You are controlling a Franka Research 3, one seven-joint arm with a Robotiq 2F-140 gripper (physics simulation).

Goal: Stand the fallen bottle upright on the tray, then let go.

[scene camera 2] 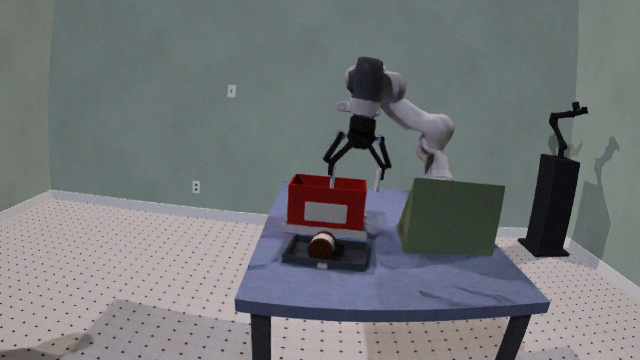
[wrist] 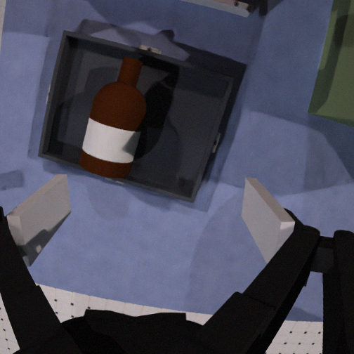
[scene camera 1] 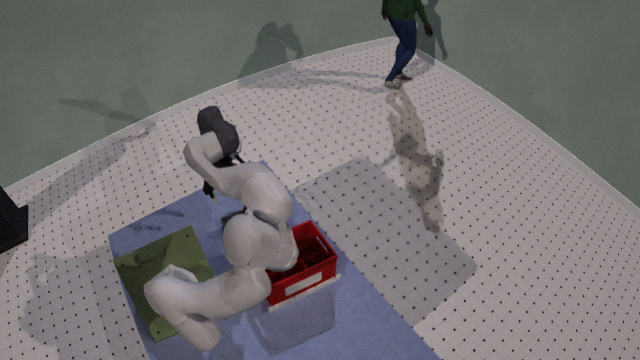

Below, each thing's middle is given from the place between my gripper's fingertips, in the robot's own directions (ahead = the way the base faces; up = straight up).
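Position of the brown bottle [wrist: 118,110] relative to my hand: 30 mm to the right of it, 80 mm ahead of it, 190 mm below it.
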